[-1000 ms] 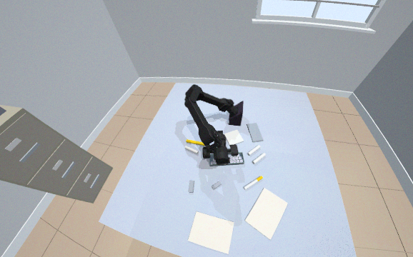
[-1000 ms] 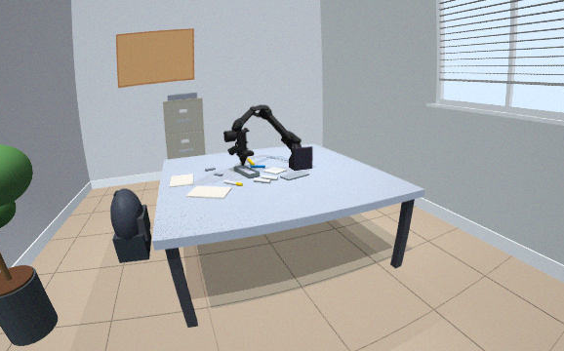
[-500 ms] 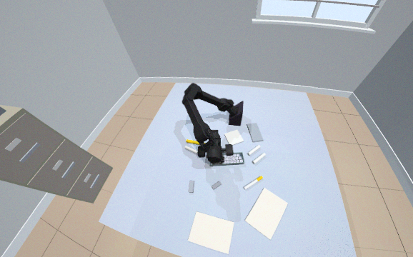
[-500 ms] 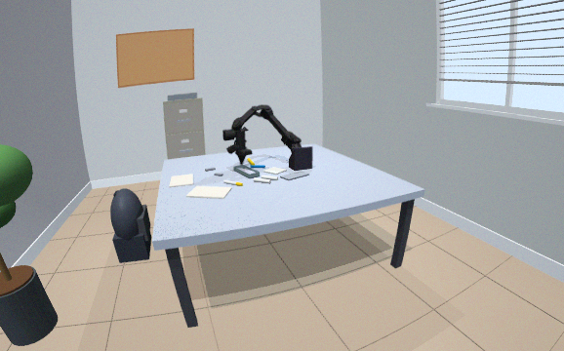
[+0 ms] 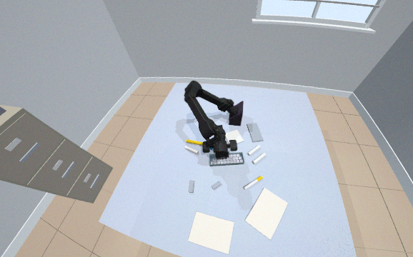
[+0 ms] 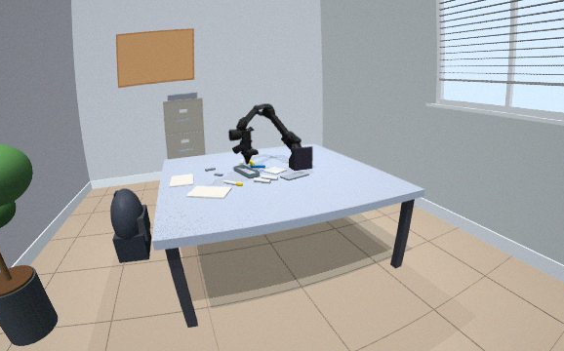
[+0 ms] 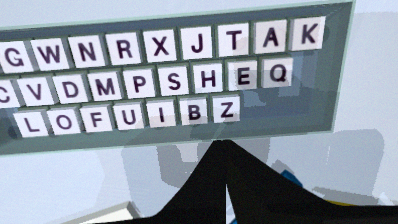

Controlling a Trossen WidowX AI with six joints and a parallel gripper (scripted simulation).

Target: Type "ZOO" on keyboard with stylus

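My gripper tip is 11 cm past the blue stylus, 3 cm to the left of it and 3 cm above it. Round my gripper tip: yellow marker (21 cm to the left, 14 cm ahead, 3 cm below); then yellow pen (17 cm to the right, 7 cm behind, 3 cm below); then white note (15 cm behind, 8 cm to the left, 4 cm below).
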